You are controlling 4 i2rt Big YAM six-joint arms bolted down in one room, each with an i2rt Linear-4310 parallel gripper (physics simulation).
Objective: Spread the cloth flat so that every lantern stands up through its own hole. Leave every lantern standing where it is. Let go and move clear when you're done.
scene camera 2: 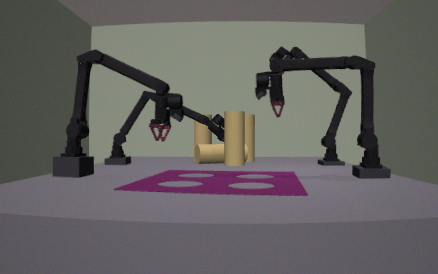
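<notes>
A magenta cloth [216, 181] with several round holes lies flat on the table, in front of the lanterns; no lantern stands in its holes. Three tan cylindrical lanterns stand upright: one [234, 135] in front, one [202, 129] behind left, one [250, 135] behind right. Another lantern [211, 153] lies on its side, partly behind the front one. The front left arm's gripper [160, 134] hangs above the cloth's far side, fingers apart. The front right arm's gripper [278, 111] hangs higher; its opening is unclear. The back left arm's gripper reaches behind the front lantern, mostly hidden. The back right arm's gripper is hidden.
The table [215, 210] carries the arm bases: front left [73, 166], front right [371, 171], back left [117, 160] and back right [331, 162]. The two right arms overlap in the picture at upper right.
</notes>
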